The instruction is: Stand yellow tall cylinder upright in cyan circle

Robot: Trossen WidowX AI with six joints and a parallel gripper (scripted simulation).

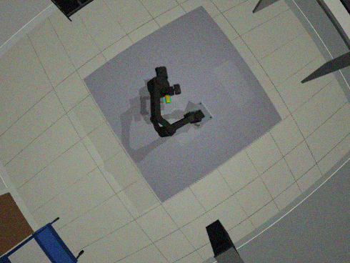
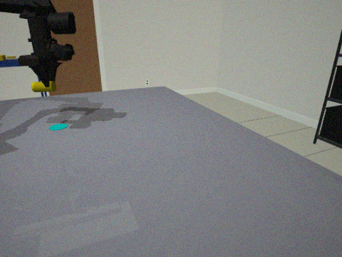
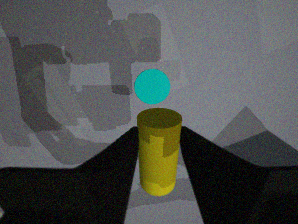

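Now: gripper tip 140 mm above the cyan circle. Round my gripper tip: yellow cylinder 20 mm behind, 10 mm to the left.
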